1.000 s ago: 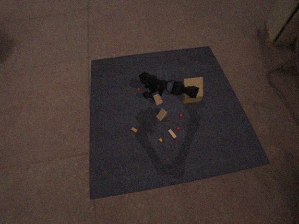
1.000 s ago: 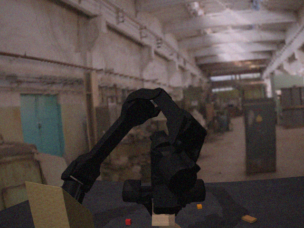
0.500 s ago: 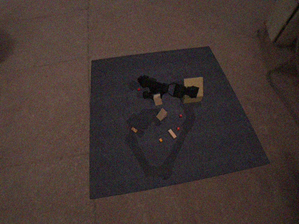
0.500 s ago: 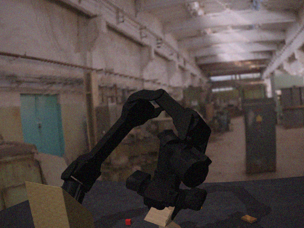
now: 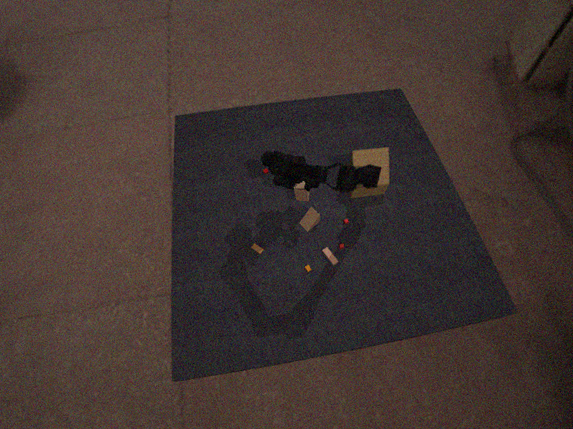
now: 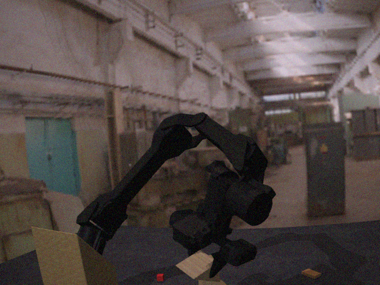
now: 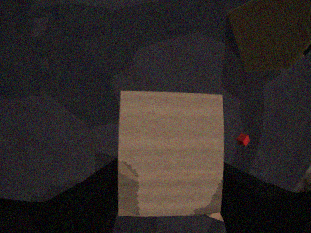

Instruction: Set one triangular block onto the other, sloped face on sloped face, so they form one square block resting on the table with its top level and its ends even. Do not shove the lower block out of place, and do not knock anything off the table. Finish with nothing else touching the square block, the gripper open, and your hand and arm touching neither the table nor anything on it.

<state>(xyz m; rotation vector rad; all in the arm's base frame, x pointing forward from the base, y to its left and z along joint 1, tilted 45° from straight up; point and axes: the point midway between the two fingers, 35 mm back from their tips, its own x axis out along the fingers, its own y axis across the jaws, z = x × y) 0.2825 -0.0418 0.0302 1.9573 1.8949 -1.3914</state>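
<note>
The wedge is 1 cm behind my gripper tip, 10 cm to the left of it and 8 cm below it. Also, from my gripper tip: small orange cube: 7 cm ahead, 30 cm to the left, 10 cm below; then pale rectangular block: 3 cm behind, 28 cm to the left, 9 cm below.
</note>
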